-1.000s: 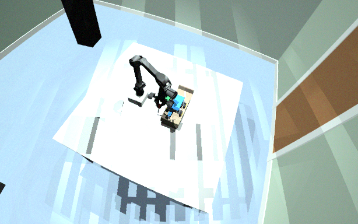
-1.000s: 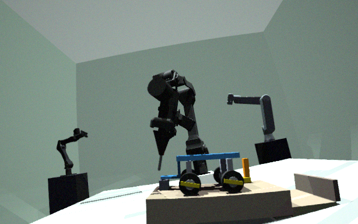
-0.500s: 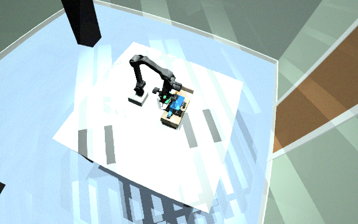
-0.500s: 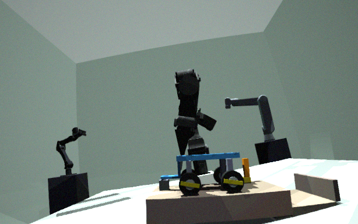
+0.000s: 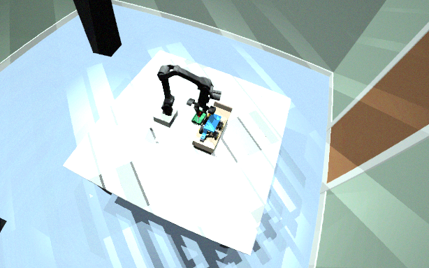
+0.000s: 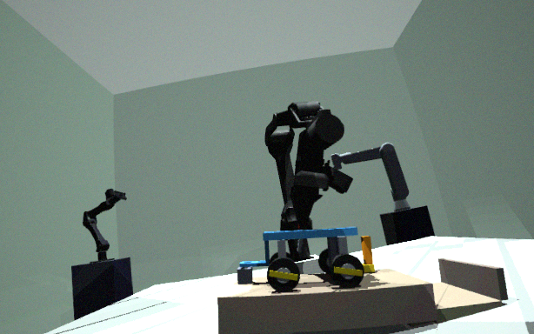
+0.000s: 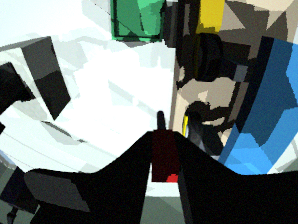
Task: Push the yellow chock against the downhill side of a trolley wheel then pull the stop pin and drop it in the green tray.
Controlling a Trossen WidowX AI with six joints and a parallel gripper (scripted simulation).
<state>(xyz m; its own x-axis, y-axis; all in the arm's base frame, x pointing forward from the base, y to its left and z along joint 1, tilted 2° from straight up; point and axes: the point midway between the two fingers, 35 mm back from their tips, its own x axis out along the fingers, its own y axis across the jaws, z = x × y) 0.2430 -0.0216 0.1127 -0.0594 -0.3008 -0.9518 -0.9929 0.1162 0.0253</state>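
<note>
The yellow chock lies 6 cm ahead of my gripper tip, 8 cm to the left of it and 7 cm below it. From my gripper tip the other things lie so: red-headed stop pin: right at my gripper tip; then trolley: 10 cm ahead, 2 cm to the right, 5 cm below; then dark end wall: 13 cm ahead, 24 cm to the left, 13 cm below.
</note>
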